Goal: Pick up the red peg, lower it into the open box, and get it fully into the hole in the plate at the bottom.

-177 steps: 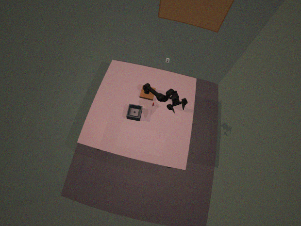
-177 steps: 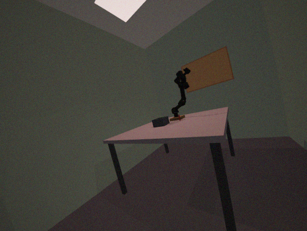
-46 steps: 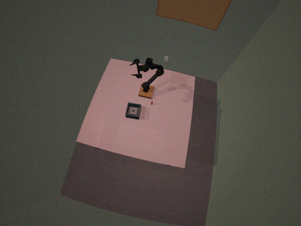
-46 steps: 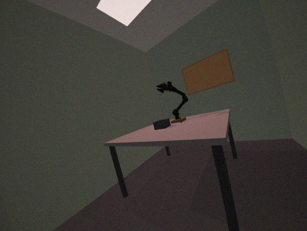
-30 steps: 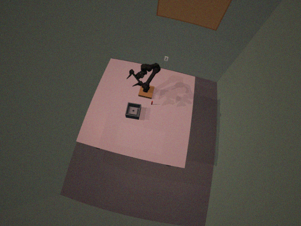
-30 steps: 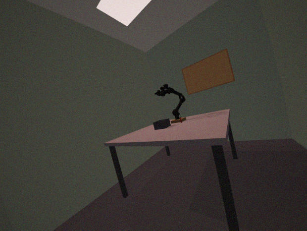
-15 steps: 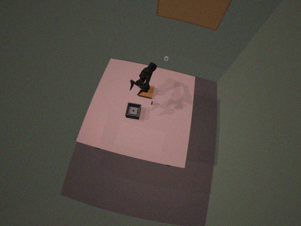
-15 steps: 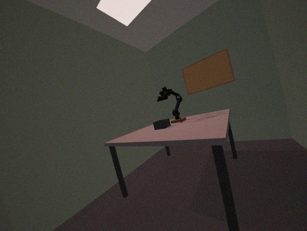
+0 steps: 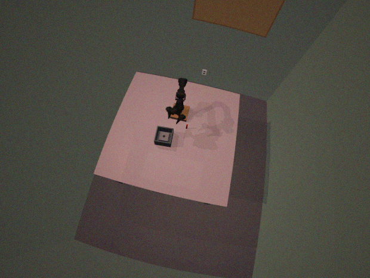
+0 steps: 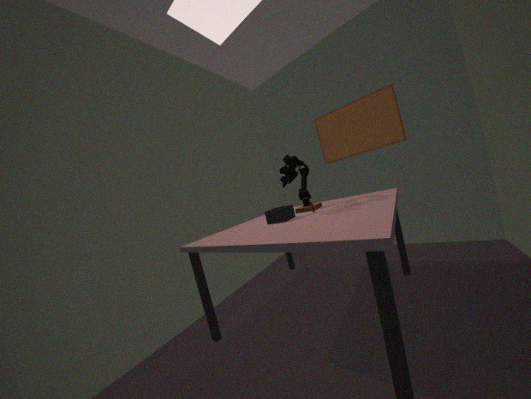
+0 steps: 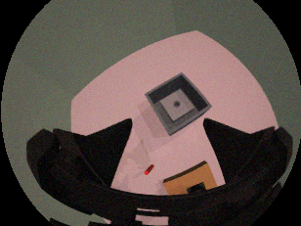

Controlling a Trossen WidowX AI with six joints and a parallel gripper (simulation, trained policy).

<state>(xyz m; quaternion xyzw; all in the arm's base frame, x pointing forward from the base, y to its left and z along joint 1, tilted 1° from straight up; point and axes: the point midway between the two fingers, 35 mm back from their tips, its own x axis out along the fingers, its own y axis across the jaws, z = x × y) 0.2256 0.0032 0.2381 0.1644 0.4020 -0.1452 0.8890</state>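
Right now my gripper tip is 90 mm past the red peg, 120 mm to the right of it and 210 mm above it. From my gripper tip the other things lie so: dark box (80 mm ahead, 60 mm to the right, 220 mm below); then grey plate (80 mm ahead, 60 mm to the right, 200 mm below).
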